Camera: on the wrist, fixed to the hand. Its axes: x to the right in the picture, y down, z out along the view.
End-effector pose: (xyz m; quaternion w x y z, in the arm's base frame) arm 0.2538 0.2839 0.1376 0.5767 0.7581 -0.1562 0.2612
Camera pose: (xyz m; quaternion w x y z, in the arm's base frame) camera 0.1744 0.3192 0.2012 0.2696 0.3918 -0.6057 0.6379
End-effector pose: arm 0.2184 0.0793 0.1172 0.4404 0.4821 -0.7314 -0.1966
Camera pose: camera 0.2309 0.1487 0.1986 0.5231 -0.1663 -0.8174 0.1746
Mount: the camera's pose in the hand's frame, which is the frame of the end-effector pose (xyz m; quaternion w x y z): -0.0258 0.0831 -0.0635 0.7138 -0.0370 0.0741 0.6955
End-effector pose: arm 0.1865 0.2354 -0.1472 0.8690 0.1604 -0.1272 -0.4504
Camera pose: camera 0.2569 0.3122 -0.1747 0.9489 0.0272 -0.1213 0.2901
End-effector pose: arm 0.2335 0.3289 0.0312 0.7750 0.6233 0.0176 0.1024
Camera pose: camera 0.1871 0.4021 0.0951 0.5037 0.4209 -0.3673 0.6589
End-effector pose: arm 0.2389 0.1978 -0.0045 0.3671 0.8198 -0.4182 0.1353
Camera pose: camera 0.1632 0.2267 0.0665 0.2292 0.2707 -0.8464 0.3971
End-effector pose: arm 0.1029 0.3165 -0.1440 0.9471 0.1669 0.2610 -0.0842
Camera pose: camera 0.0719 0.4185 -0.1592 0.7214 0.2718 0.1435 0.6206
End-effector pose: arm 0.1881 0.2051 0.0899 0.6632 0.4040 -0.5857 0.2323
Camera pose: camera 0.1553 0.3077 0.0877 0.3701 -0.1607 -0.6585 0.6353
